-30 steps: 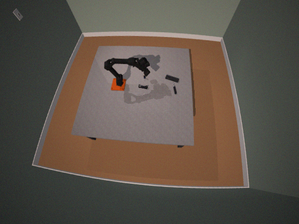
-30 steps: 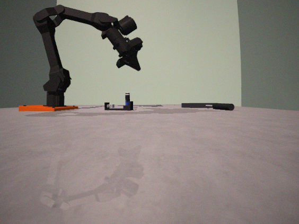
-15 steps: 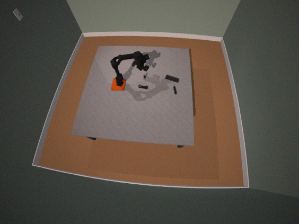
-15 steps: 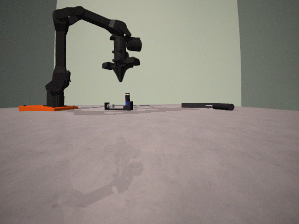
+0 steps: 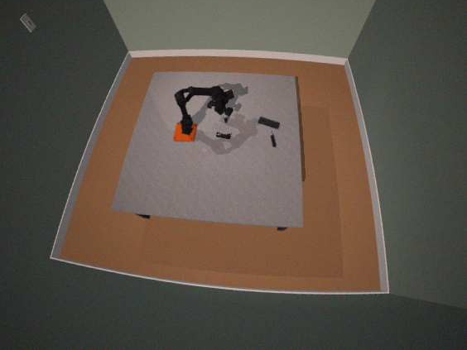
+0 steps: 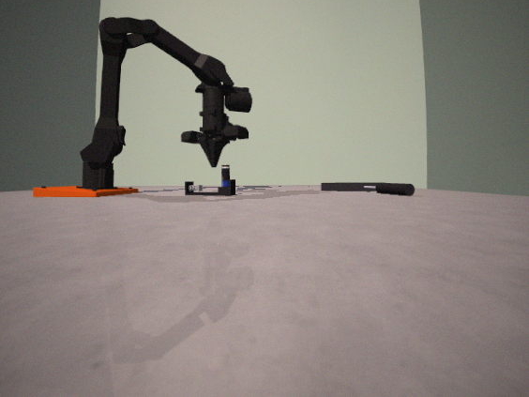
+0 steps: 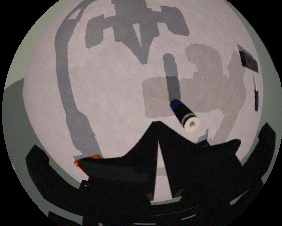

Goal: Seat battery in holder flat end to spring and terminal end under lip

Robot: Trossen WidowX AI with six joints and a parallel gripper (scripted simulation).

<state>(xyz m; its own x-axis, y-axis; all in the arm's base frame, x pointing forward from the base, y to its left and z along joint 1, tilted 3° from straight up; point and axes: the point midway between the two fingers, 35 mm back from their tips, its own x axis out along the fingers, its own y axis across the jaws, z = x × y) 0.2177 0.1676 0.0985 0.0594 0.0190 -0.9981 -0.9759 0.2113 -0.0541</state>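
The battery is 4 cm ahead of my gripper tip, 1 cm to the right of it and 3 cm below it. The rest, counted from my gripper tip: flat black block: 36 cm ahead, 5 cm to the left, 5 cm below.
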